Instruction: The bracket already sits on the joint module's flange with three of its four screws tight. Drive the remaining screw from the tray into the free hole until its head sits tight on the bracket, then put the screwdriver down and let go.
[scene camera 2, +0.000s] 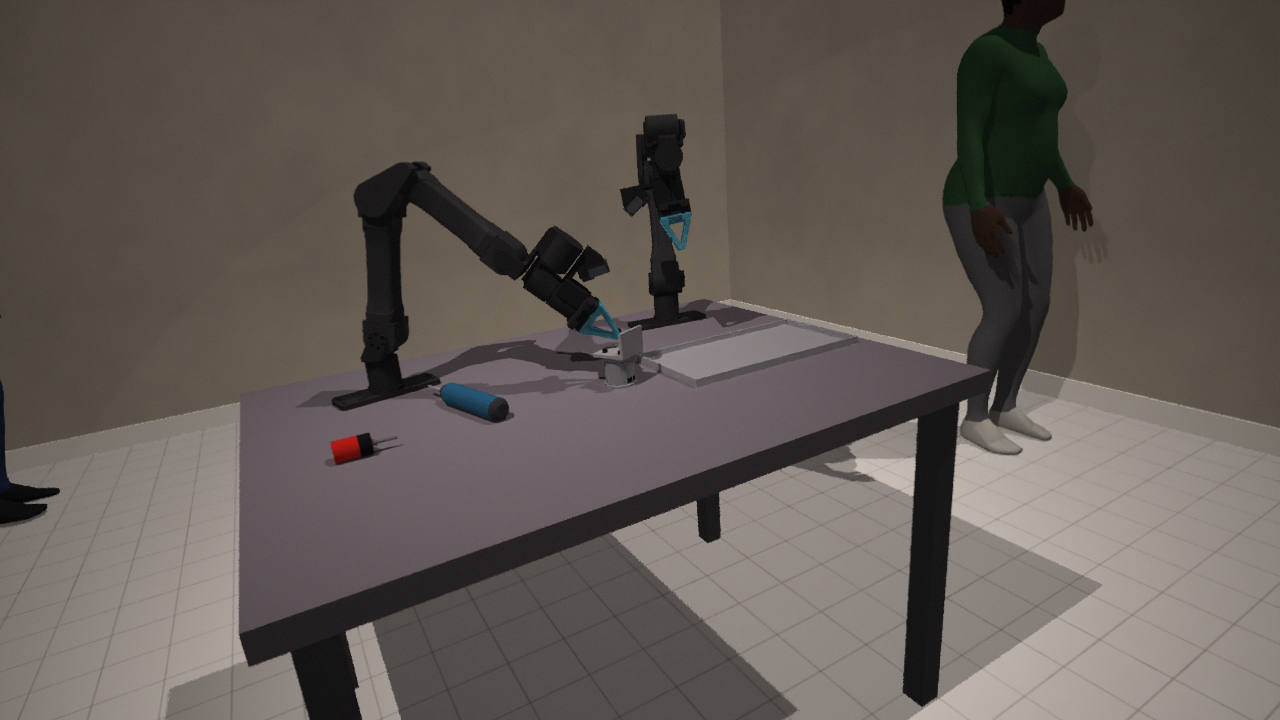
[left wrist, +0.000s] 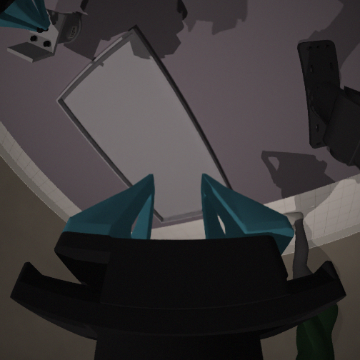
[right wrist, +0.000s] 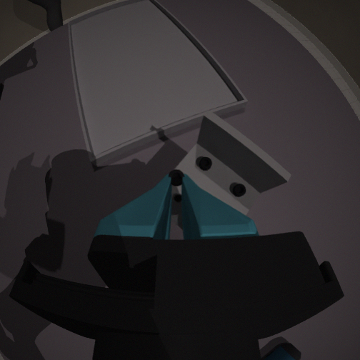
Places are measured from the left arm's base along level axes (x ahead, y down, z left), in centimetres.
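Pixels of known places: left gripper, fingertip midpoint: (scene camera 2: 681, 249); left arm's base, origin of the base link: (scene camera 2: 667, 322); right arm's base, origin of the base link: (scene camera 2: 387, 393).
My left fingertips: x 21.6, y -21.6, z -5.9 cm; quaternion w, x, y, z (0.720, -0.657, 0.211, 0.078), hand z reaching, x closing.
For each thing: its middle in the pictures, then the offset to it from my left fingertips. Level surfaces: height alone.
- light grey bracket, body centre: (scene camera 2: 617, 342) dx +15.4, dy +13.4, dz -22.7 cm
- joint module, body centre: (scene camera 2: 619, 367) dx +15.4, dy +18.4, dz -22.7 cm
- blue-handled screwdriver, body centre: (scene camera 2: 463, 397) dx +10.8, dy +19.6, dz -51.9 cm
- red-handled tool, body centre: (scene camera 2: 365, 444) dx +22.8, dy +19.9, dz -69.3 cm
- table, its level: dy +21.6 cm
The light grey bracket (scene camera 2: 631, 343) (left wrist: 31, 50) (right wrist: 246, 156) sits on the joint module (scene camera 2: 619, 374) (left wrist: 72, 31). Two dark screw heads (right wrist: 205, 163) (right wrist: 238, 190) show on it in the right wrist view. A dark spot beside the right fingertips could be a screw head or a hole. My right gripper (scene camera 2: 616, 336) (right wrist: 176, 181) is shut on a small dark screw (right wrist: 176, 176), tilted down close over the bracket's edge. The tray (scene camera 2: 696, 382) (left wrist: 130, 115) (right wrist: 135, 65) shows no screw. My left gripper (scene camera 2: 682, 246) (left wrist: 177, 181) is slightly open and empty, high above the table.
A blue-handled screwdriver (scene camera 2: 474, 402) and a red-handled tool (scene camera 2: 351, 447) lie on the table (scene camera 2: 572, 465), left of the joint module in the scene view. A person in green (scene camera 2: 1011, 125) stands beyond the table's right end.
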